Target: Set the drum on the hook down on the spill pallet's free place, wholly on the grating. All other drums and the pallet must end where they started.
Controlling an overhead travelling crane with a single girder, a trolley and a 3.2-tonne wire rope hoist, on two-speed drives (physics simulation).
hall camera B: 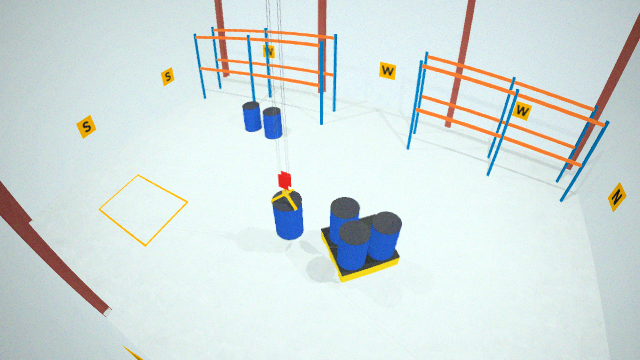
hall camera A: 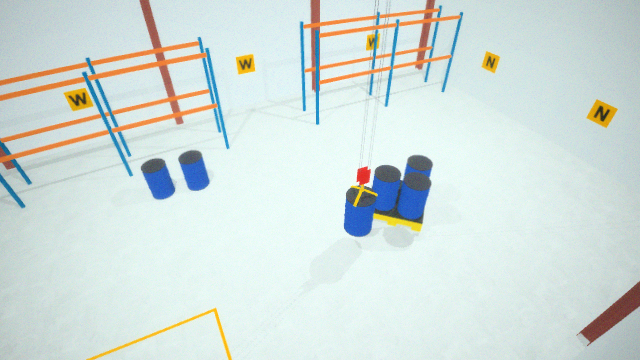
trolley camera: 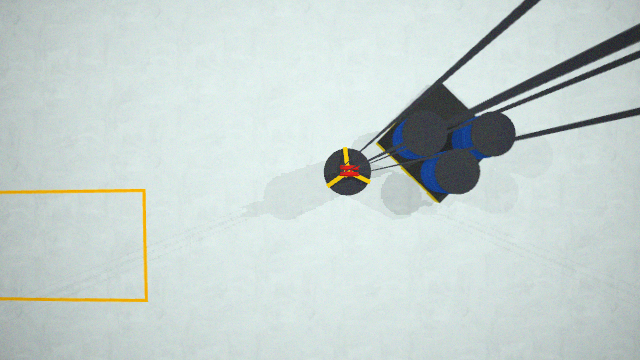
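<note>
A blue drum [hall camera A: 358, 220] [hall camera B: 289, 222] [trolley camera: 348, 188] with a dark lid hangs upright below the red hook block [hall camera A: 363, 176] [hall camera B: 284, 180]. My gripper [hall camera A: 362, 193] [hall camera B: 285, 198] [trolley camera: 348, 172], a yellow three-armed grab, is shut on this drum. The drum is off the floor, its shadow apart from it. The spill pallet [hall camera A: 397, 221] [hall camera B: 370, 270] [trolley camera: 442, 99] bears three blue drums. Its bare grating shows at the top corner in the trolley view and is mostly hidden behind drums in both hall views. The hanging drum is beside the pallet, left of it in all views.
The pallet's drums [trolley camera: 425, 127] [trolley camera: 457, 176] [trolley camera: 492, 132] rise around the bare corner. Two more drums [hall camera A: 159, 180] [hall camera A: 194, 171] [hall camera B: 252, 117] [hall camera B: 272, 123] stand near a rack [hall camera A: 108, 124] [hall camera B: 321, 100]. Another rack [hall camera A: 317, 77] [hall camera B: 503, 133] stands farther along the wall. A yellow rectangle [hall camera B: 162, 188] [trolley camera: 145, 245] marks the floor.
</note>
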